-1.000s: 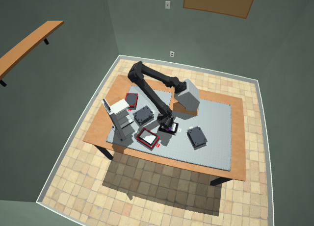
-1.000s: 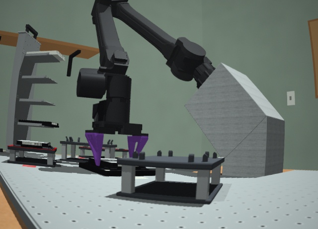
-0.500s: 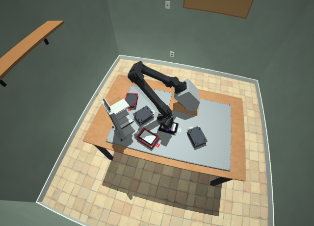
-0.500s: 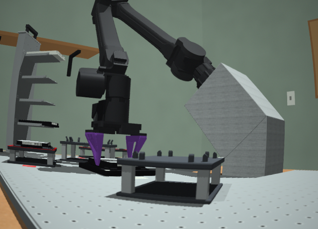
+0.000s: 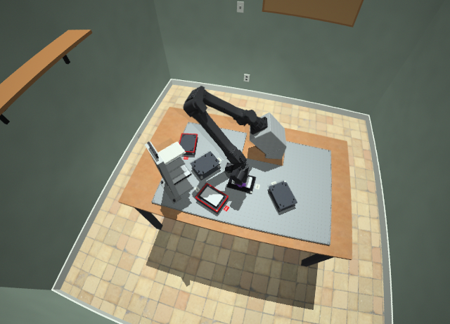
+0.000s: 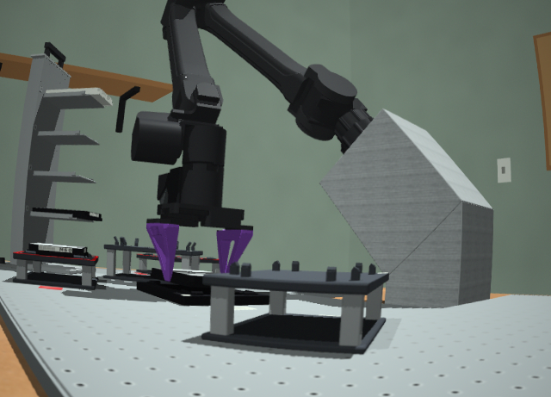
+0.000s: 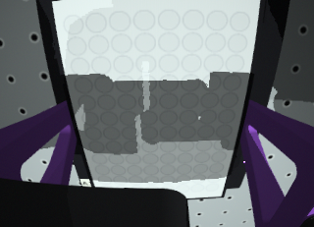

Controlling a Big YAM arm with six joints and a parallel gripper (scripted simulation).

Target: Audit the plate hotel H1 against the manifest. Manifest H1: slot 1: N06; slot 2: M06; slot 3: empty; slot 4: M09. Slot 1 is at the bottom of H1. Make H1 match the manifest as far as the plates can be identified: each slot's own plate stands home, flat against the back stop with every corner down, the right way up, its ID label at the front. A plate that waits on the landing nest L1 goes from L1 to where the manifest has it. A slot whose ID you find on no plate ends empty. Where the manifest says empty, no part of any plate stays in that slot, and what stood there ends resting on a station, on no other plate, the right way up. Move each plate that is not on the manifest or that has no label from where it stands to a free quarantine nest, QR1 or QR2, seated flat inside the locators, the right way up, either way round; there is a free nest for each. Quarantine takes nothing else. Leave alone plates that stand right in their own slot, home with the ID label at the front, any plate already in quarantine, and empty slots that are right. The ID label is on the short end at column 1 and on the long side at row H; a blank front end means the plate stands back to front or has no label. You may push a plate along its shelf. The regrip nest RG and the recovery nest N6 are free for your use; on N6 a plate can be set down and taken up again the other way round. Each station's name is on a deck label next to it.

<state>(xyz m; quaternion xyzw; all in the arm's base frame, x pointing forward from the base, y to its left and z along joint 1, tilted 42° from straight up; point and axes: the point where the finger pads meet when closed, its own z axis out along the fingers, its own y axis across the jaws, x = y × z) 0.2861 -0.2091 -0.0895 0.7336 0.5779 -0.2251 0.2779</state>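
Right now the flat black nest is 20 mm below my hand. Round my hand: regrip nest (240 mm to the right, 100 mm behind, 30 mm above); RG deck label (170 mm behind, 160 mm to the right, 30 mm below); N6 deck label (100 mm to the left, 30 mm below, 20 mm ahead).
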